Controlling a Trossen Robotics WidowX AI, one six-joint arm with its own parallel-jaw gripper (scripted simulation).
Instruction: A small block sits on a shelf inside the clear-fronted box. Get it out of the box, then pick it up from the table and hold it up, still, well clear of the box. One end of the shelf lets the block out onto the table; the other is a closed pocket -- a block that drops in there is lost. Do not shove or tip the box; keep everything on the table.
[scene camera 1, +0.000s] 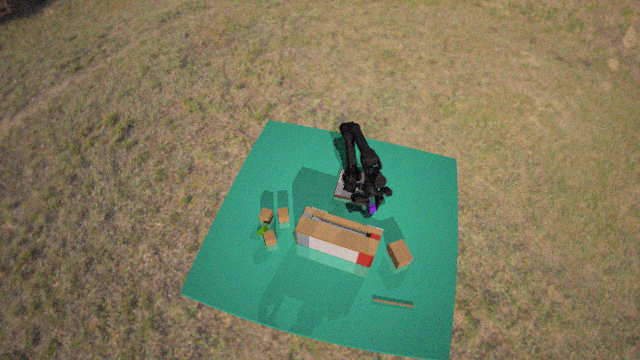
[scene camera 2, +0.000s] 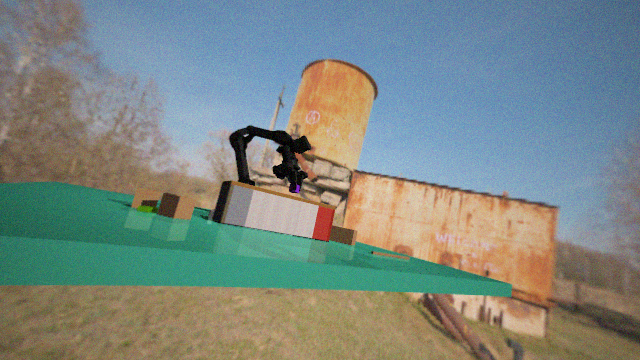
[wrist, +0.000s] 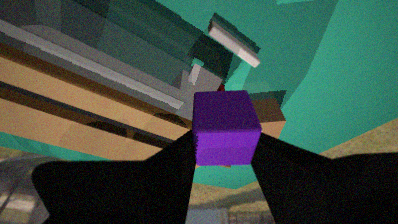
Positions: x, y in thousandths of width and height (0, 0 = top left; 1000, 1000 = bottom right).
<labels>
box: scene camera 1 538, 662; scene camera 2 379, 568; wrist 210, 373
</labels>
